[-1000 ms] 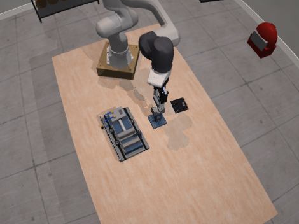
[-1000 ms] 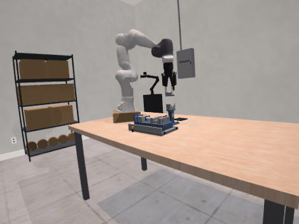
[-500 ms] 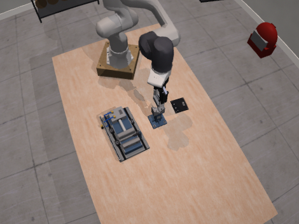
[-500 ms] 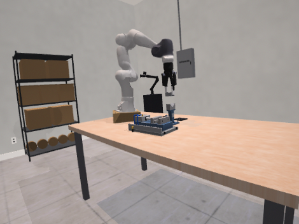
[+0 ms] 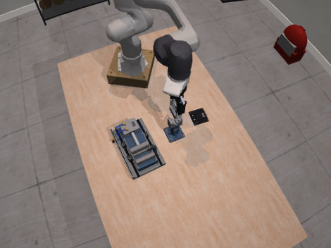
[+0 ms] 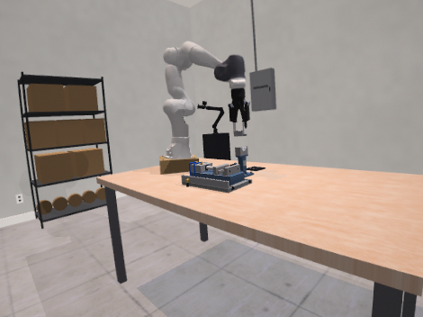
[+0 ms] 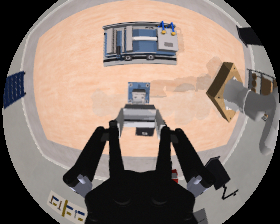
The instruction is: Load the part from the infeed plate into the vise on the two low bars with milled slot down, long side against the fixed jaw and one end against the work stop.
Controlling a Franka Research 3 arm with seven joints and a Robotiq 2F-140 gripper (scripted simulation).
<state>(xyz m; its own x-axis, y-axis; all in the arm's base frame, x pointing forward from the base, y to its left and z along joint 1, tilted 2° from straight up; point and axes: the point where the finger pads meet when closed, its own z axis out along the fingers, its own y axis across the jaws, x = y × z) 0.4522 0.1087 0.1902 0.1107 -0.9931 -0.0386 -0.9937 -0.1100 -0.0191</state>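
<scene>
Right now my hand is 20 mm above the part. Also, from my hand: vise 30 mm ahead, 210 mm to the right, 220 mm below; then black infeed plate 60 mm behind, 170 mm to the left, 260 mm below.
</scene>
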